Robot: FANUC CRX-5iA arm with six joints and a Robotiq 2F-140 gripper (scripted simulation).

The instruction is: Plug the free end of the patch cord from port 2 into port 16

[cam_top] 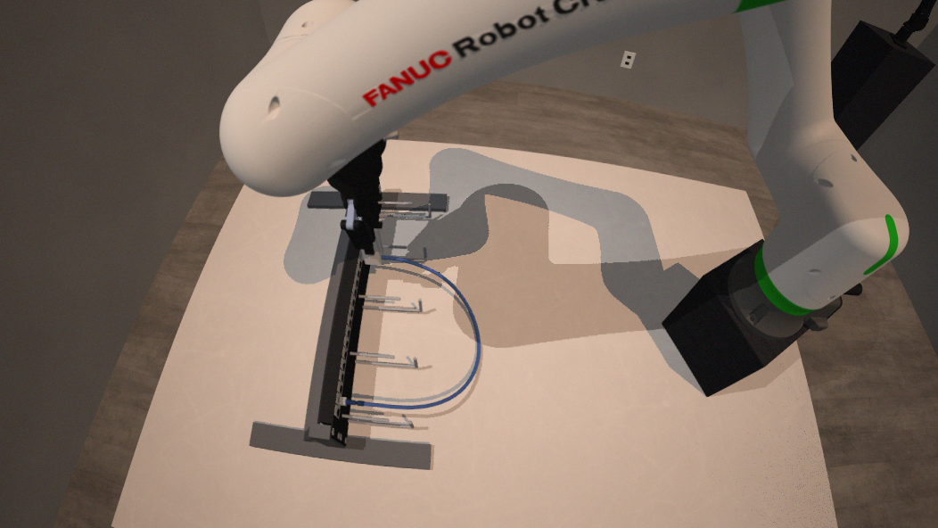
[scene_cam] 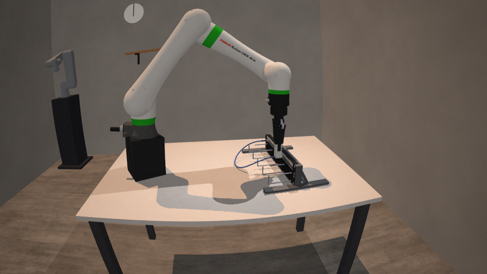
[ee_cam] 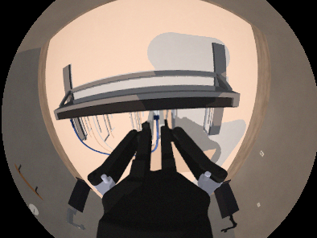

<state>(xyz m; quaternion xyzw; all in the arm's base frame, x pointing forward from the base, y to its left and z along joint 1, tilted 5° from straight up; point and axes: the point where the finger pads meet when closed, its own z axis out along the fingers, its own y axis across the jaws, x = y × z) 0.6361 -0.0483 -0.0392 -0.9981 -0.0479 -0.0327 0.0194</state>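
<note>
Right now my hand is 1 cm short of the plug and 3 cm above it.
</note>
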